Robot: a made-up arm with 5 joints.
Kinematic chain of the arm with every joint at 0, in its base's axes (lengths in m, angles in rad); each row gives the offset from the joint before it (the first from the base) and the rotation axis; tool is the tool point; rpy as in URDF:
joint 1: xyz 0.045 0 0.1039 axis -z
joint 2: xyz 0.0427 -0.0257 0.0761 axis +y
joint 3: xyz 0.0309 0 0.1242 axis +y
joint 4: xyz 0.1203 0 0.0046 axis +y
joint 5: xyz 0.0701 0.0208 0 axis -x
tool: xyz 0 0 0 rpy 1.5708 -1.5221 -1.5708
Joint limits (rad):
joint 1: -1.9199..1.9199
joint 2: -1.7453..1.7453
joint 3: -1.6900..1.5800
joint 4: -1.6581..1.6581
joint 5: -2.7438..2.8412
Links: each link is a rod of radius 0.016 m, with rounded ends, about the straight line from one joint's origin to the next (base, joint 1, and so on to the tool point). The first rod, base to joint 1, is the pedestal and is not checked.
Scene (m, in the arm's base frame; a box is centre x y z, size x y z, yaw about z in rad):
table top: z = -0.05
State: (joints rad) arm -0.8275 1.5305 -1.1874 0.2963 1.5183
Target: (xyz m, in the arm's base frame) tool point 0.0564 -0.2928 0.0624
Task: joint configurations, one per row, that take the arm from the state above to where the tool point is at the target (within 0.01 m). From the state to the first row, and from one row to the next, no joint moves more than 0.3 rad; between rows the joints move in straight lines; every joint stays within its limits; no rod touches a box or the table.
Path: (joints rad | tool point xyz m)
1: -0.5347 1.4975 -1.1306 0.3590 1.5183 | 0.3359 0.1666 0.0729
2: -0.2418 1.4645 -1.0738 0.4218 1.5183 | 0.3672 0.0744 0.0700
3: 0.0510 1.4315 -1.0170 0.4845 1.5183 | 0.3699 -0.0215 0.0675
4: 0.3438 1.3985 -0.9603 0.5472 1.5183 | 0.3446 -0.1125 0.0655
5: 0.6367 1.3656 -0.9035 0.6100 1.5183 | 0.2944 -0.1905 0.0640
6: 0.9295 1.3326 -0.8467 0.6727 1.5183 | 0.2249 -0.2492 0.0629
7: 1.2223 1.2996 -0.7899 0.7354 1.5183 | 0.1429 -0.2839 0.0624
8: 1.5152 1.2666 -0.7331 0.7982 1.5183 | 0.0564 -0.2928 0.0624

